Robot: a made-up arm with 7 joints.
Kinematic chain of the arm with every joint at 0, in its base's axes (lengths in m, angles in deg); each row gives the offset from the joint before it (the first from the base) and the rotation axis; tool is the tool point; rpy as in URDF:
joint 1: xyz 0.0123 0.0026 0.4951 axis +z
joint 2: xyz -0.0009 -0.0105 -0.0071 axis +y
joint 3: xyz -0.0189 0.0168 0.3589 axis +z
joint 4: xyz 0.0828 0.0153 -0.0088 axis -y
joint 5: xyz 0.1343 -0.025 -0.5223 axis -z
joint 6: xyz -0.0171 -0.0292 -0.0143 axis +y
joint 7: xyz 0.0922 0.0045 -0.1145 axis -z
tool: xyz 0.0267 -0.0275 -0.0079 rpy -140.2 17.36 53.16
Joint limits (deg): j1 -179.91..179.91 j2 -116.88..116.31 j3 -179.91..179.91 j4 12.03..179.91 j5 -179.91..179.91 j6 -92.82..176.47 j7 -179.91..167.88
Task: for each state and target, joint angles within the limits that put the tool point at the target. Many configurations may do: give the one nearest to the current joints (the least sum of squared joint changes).
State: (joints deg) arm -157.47 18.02 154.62 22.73 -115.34 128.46 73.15
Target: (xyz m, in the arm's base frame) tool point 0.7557 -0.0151 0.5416
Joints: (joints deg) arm -154.75 -12.59 161.03 49.98 -123.95 111.68 66.55
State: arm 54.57 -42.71 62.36 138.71 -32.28 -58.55 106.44
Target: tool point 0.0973 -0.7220 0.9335
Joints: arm 85.37 -51.52 65.04 179.91 -30.40 -85.72 101.63
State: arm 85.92 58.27 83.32 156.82 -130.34 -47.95 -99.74
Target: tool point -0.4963 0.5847 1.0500
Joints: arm 103.43 55.62 83.77 149.84 -128.65 -27.57 -100.97
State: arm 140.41 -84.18 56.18 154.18 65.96 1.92 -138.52
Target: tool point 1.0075 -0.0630 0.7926
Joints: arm 177.99 -77.31 52.47 165.70 64.82 4.69 -136.24
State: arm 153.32 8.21 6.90 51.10 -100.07 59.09 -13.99
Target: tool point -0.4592 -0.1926 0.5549
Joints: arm 179.91 -45.40 25.55 15.20 -103.23 40.34 -14.62
